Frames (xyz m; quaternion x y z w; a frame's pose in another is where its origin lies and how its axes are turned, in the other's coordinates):
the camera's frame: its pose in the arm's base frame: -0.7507 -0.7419 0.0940 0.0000 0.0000 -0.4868 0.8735
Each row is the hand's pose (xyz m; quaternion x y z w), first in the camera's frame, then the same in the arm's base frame.
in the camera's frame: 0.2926 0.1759 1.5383 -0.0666 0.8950 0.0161 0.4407
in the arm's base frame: -0.4472 -0.8982 1.6323 0.3775 0.8142 -0.2005 0.3928
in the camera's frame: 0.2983 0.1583 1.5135 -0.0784 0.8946 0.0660 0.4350
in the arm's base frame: -0.4592 -0.9123 1.6075 0.3670 0.8196 -0.1541 0.4121
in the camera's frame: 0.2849 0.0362 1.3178 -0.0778 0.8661 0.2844 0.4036
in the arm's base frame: -0.5700 -0.9652 1.4118 0.3537 0.7944 0.0520 0.4910
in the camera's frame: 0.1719 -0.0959 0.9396 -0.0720 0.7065 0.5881 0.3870
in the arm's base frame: -0.7418 -0.9385 1.0336 0.2810 0.6522 0.3253 0.6244
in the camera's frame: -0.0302 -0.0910 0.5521 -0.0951 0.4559 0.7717 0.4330
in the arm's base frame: -0.8440 -0.7641 0.6461 0.1389 0.4446 0.4633 0.7539
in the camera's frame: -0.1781 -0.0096 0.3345 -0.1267 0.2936 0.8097 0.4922
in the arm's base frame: -0.8526 -0.5955 0.4285 0.0323 0.3181 0.4676 0.8241
